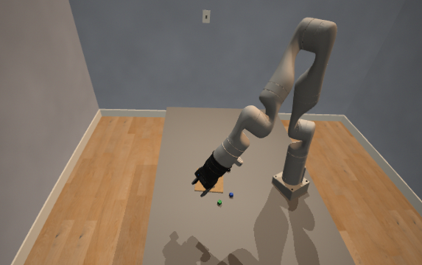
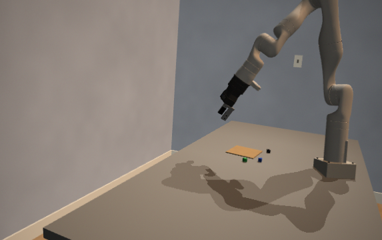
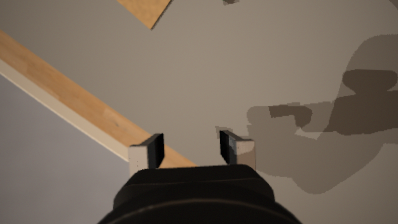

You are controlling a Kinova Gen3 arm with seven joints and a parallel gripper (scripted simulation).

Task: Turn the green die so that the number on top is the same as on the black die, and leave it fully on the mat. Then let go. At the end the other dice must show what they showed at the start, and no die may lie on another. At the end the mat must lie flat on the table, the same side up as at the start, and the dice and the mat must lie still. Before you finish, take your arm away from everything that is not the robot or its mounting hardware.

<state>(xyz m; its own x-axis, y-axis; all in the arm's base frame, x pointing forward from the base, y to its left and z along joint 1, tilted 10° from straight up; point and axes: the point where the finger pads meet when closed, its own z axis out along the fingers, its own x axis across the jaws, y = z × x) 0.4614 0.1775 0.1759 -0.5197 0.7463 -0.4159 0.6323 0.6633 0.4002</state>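
Right now my hand is 260 mm to the left of the black die, 210 mm above it and 180 mm past it. The rest, counted from my hand: green die: 210 mm below, 100 mm behind, 60 mm to the right; blue die: 210 mm below, 160 mm behind, 100 mm to the right; tan mat: 210 mm below, 200 mm to the right, 70 mm behind.
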